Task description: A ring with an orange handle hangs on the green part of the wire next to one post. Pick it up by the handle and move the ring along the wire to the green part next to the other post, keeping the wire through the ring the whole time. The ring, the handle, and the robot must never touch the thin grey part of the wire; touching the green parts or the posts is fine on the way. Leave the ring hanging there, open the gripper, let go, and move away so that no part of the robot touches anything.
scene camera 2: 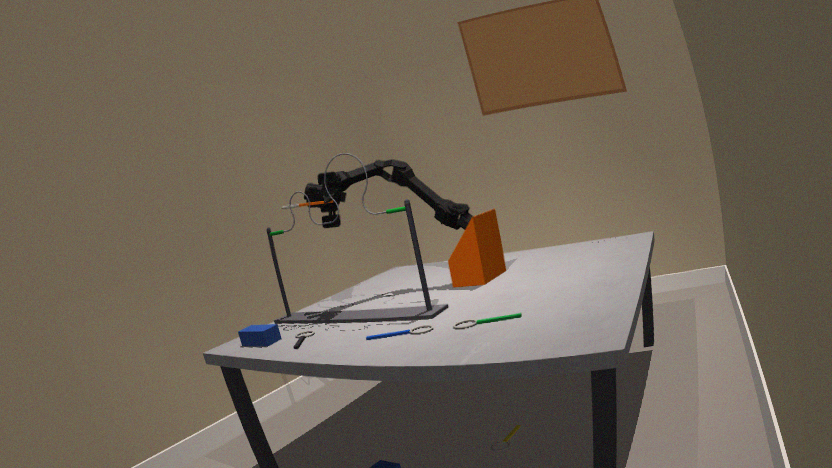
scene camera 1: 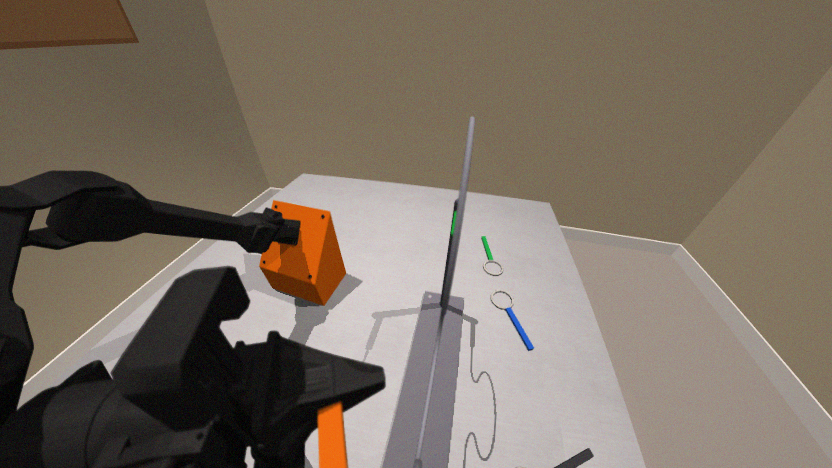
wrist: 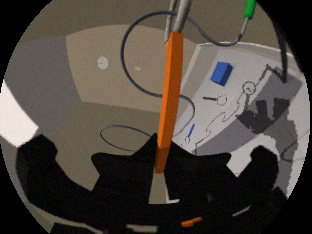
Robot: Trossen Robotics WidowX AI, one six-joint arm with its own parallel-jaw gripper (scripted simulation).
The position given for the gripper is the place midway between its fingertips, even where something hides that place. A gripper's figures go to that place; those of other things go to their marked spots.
Scene:
The gripper [scene camera 2: 325,203] is 1.82 m from the lens. A blue block [scene camera 2: 255,335] is 1.70 m from the lens.

